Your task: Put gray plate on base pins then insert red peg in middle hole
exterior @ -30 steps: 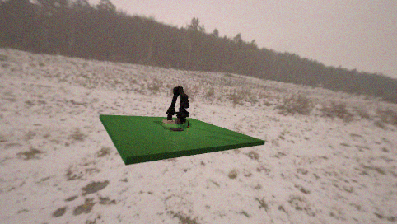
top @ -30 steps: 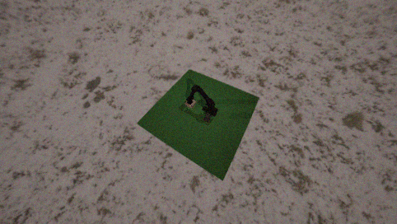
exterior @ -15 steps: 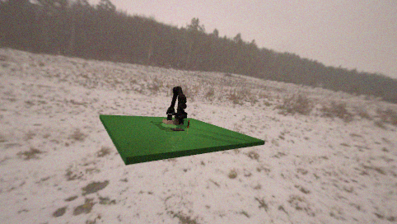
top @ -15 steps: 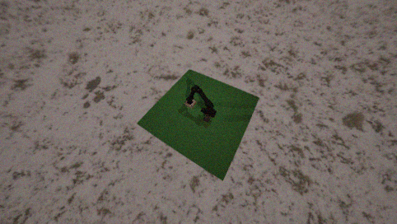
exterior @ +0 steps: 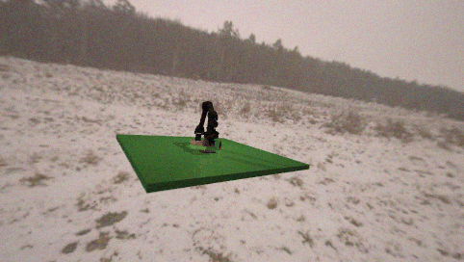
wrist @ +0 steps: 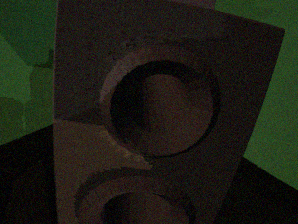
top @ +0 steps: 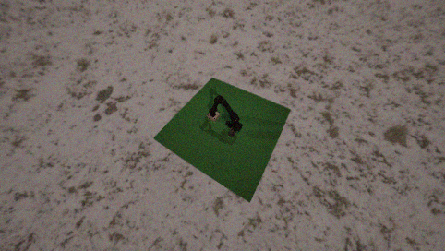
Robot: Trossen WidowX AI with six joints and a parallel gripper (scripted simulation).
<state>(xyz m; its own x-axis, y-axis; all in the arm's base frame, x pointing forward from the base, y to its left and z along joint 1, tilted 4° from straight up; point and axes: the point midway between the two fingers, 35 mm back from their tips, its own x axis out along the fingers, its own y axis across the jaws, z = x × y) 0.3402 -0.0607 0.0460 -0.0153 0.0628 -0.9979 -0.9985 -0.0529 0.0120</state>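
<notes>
My gripper tip is 50 mm above the base. From my gripper tip the other things lie so: gray plate: 30 mm above; red peg: 190 mm to the left, 120 mm behind, 20 mm below.
</notes>
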